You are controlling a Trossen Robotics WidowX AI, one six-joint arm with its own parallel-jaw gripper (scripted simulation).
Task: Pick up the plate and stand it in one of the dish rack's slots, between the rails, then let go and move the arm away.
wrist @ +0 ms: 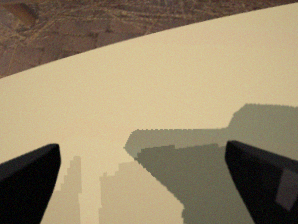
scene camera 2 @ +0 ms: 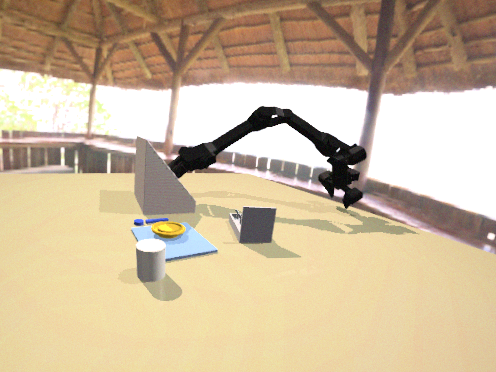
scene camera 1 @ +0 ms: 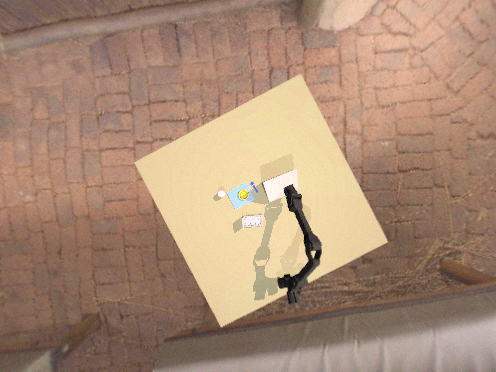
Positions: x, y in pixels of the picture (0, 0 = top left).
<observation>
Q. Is the gripper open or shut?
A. Open.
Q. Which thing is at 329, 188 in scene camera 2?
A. The gripper.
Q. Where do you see a light blue mat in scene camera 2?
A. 190, 244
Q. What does the gripper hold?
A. Nothing.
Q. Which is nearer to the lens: the grey dish rack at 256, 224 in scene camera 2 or the white cup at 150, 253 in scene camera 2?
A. The white cup.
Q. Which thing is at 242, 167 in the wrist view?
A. The gripper.
</observation>
